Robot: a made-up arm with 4 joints.
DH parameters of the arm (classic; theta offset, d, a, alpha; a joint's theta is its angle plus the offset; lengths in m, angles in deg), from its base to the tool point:
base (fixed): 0 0.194 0 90
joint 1: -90 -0.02 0.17 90
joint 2: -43.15 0 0.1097 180
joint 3: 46.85 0.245 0.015 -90
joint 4: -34.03 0 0.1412 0
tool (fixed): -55.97 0.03 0 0
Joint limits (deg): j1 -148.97..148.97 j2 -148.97..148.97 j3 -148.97..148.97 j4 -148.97..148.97
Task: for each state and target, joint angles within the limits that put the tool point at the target. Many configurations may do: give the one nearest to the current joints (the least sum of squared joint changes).
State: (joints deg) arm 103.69 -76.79 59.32 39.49
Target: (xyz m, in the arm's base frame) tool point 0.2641 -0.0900 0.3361
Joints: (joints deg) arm 54.44 -119.93 74.37 24.16
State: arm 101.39 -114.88 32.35 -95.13
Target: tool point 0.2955 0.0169 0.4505
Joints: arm 56.34 -148.97 8.00 -76.45
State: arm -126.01 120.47 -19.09 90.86
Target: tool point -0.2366 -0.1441 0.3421
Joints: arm -147.76 126.38 -22.37 95.37
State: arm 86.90 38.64 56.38 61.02
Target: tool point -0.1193 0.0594 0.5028
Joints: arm 134.06 26.06 101.39 8.95
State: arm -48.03 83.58 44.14 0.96
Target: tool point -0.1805 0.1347 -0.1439
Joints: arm -72.69 65.86 54.24 24.29
